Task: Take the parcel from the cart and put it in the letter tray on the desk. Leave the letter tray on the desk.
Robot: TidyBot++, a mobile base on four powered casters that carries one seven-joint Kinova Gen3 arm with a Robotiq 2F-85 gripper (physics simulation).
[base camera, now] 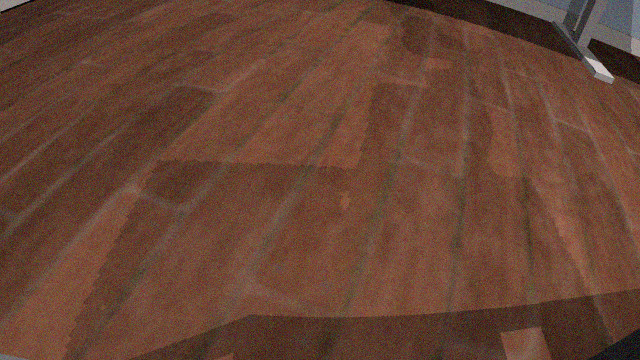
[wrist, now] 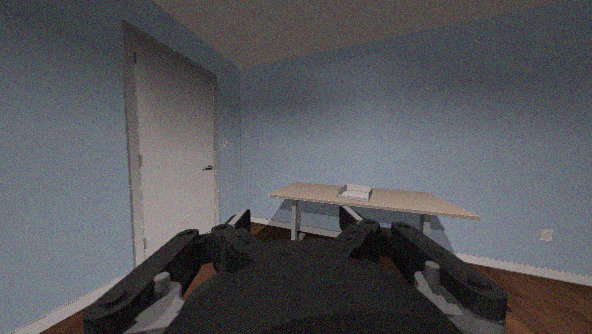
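My gripper is open in the wrist view, its two fingertips wide apart with no object between them. It is well away from the desk, which stands beyond it against the blue wall and has a light wooden top. The white letter tray sits on the desk top, left of its middle. In the base camera view, part of a desk leg and its foot shows at the top right. The parcel and the cart do not show in either view.
A white door in a frame stands at the left in the wrist view. A wall outlet is on the wall at the right. Wooden floor with shadows across it fills most of the base camera view.
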